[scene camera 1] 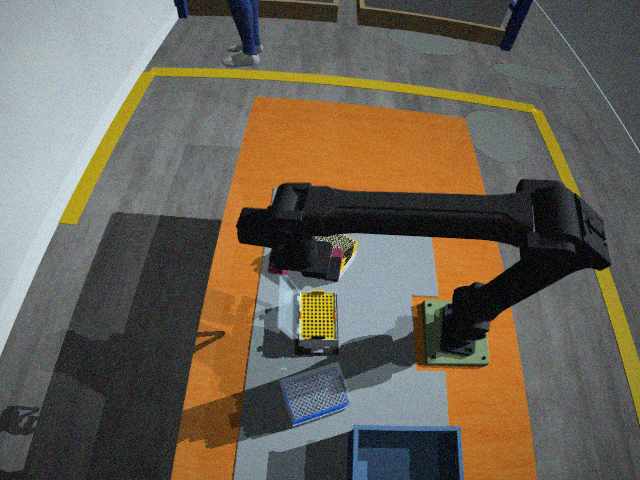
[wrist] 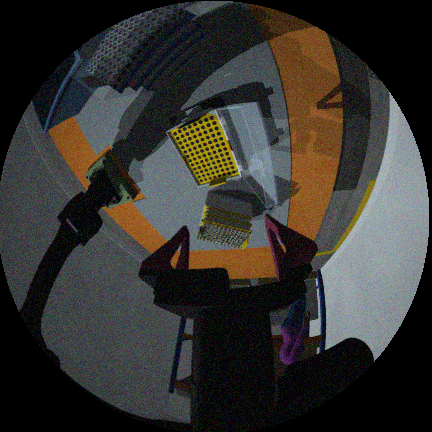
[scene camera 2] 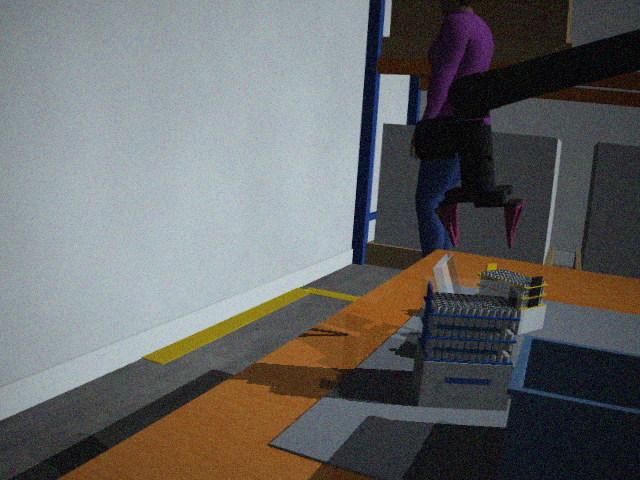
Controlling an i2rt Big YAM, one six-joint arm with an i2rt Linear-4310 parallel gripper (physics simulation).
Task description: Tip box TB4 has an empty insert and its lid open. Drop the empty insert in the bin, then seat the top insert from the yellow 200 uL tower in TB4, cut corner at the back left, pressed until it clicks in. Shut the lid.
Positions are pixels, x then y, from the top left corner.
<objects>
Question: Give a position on a blue bin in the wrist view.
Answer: At 68, 100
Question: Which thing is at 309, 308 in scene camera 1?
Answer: A yellow insert.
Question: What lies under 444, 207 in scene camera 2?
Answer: My gripper.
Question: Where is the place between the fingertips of my gripper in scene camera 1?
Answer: At 309, 274
</objects>
